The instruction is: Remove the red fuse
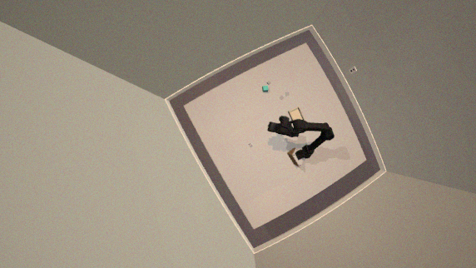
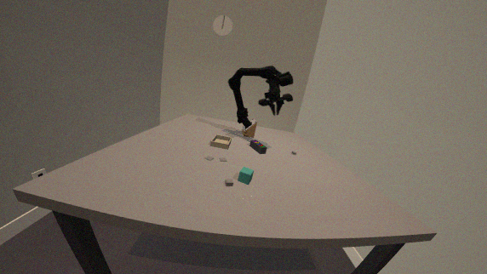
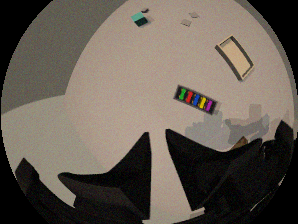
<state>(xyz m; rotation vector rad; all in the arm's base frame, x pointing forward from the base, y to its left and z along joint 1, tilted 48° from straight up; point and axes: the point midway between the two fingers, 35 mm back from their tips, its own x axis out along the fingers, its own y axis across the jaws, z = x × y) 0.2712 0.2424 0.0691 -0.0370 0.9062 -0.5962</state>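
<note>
Right now my gripper tip is 10 mm past the red fuse, 40 mm to the left of it and 210 mm above it. The rest, counted from my gripper tip: teal cube (310 mm ahead, 130 mm to the right, 210 mm below); then tan tray (10 mm behind, 280 mm to the right, 230 mm below).
</note>
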